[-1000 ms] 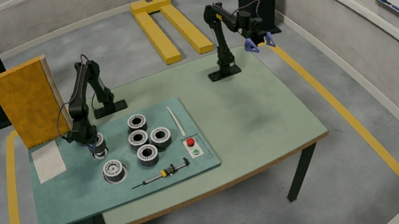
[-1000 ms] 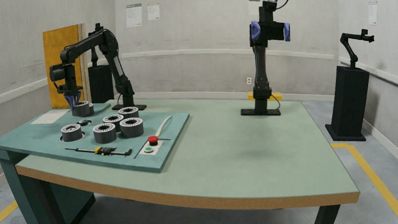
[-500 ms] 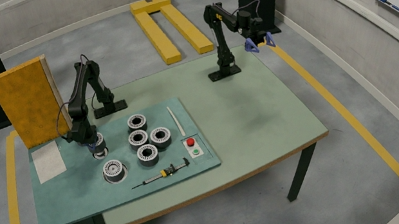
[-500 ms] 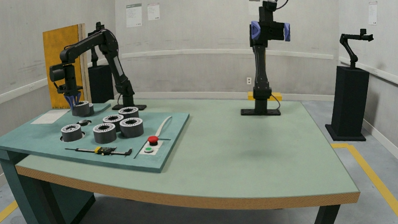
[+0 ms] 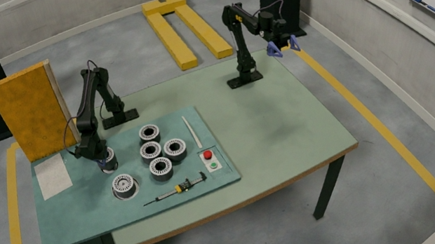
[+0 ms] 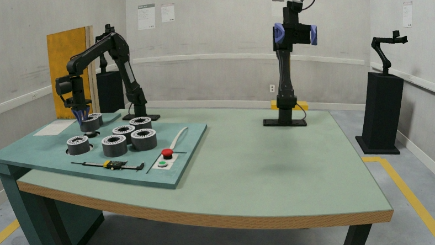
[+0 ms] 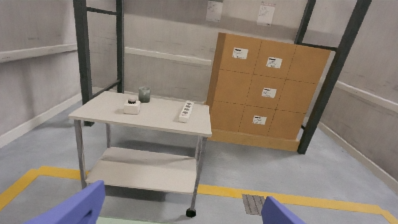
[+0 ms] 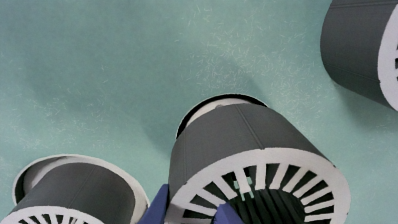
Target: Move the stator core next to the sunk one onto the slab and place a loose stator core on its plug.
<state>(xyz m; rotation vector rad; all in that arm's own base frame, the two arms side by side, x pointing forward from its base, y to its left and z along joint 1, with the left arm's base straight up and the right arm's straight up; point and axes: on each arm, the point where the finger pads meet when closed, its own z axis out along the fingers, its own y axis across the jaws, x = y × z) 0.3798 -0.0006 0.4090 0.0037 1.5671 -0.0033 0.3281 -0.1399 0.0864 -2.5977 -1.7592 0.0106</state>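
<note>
My right gripper is now 8 cm above the teal slab and 1 cm to the right of it. Round my right hand: paper sheet: 30 cm to the right, 9 cm behind, 7 cm below; then orange board: 26 cm to the right, 26 cm behind, 18 cm above; then plug: 8 cm below, 3 cm behind, 1 cm to the left.
</note>
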